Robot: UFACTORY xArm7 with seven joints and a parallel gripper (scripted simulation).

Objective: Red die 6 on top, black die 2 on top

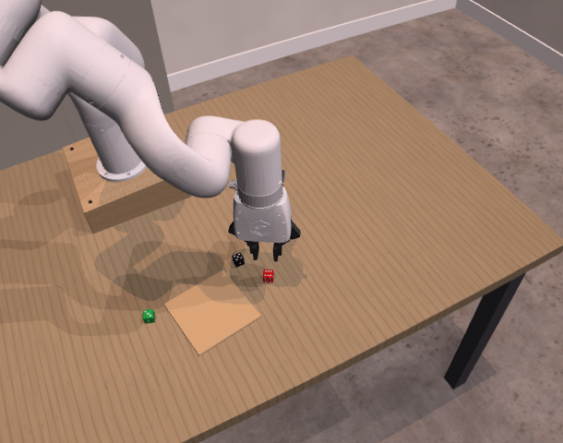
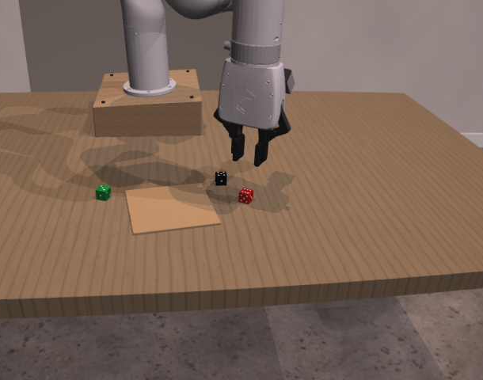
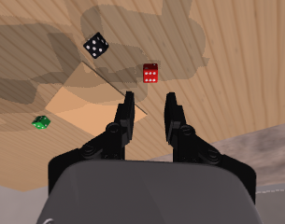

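My gripper is now 9 cm above the red die. Also, from my hand: tan mat (13 cm to the right, 10 cm below, 2 cm ahead); then green die (25 cm to the right, 9 cm below, 1 cm behind); then black die (9 cm below, 6 cm behind, 4 cm to the right).
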